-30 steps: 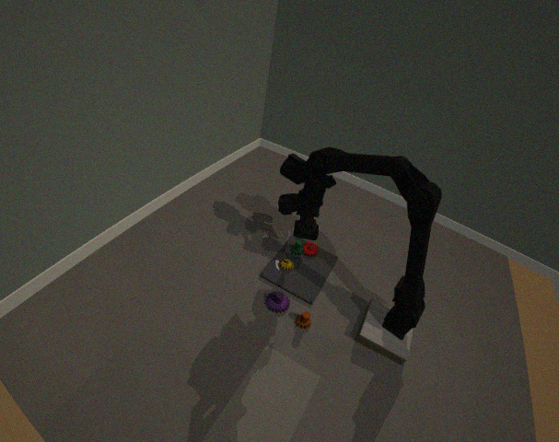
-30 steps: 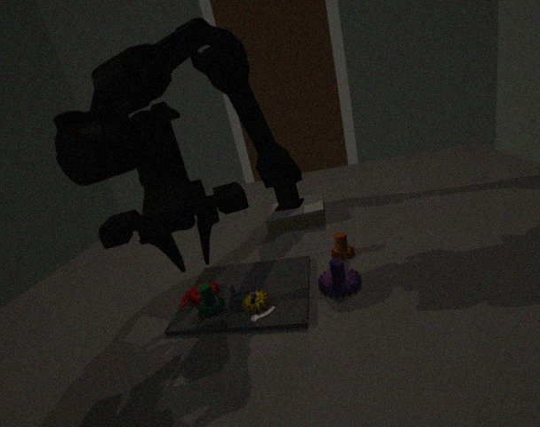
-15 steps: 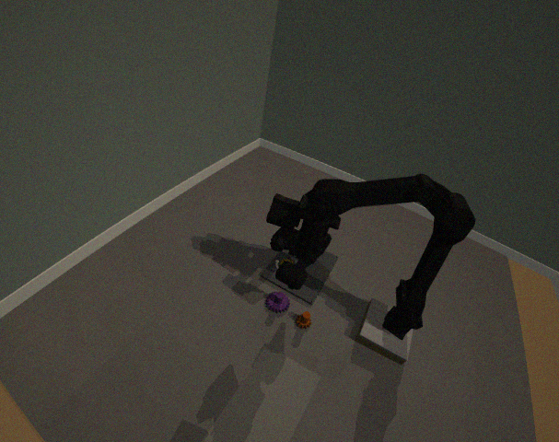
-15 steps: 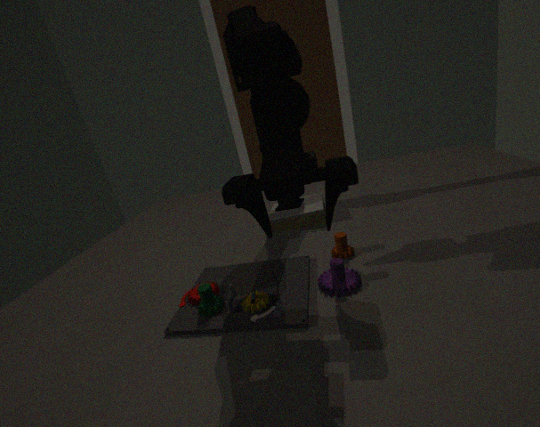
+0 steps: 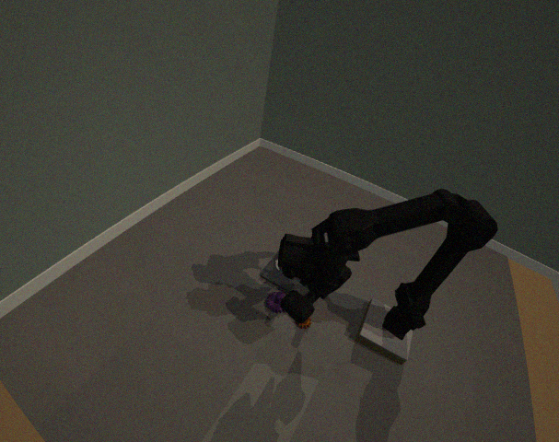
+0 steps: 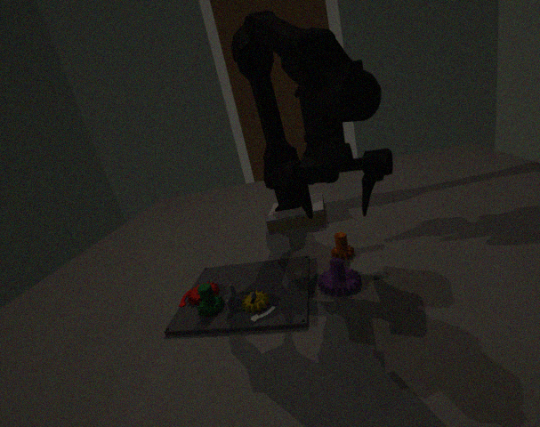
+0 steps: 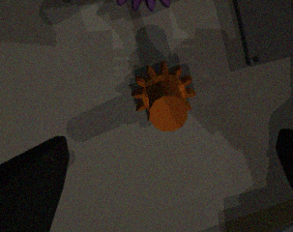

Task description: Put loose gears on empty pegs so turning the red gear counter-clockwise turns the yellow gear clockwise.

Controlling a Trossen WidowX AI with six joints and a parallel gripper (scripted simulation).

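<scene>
Now: the orange gear 60 mm below my gripper tip. The rest, counted from my gripper tip: purple gear: 80 mm ahead, 60 mm below; yellow gear: 150 mm ahead, 110 mm to the right, 60 mm below; grey board: 150 mm to the right, 110 mm ahead, 70 mm below.
</scene>
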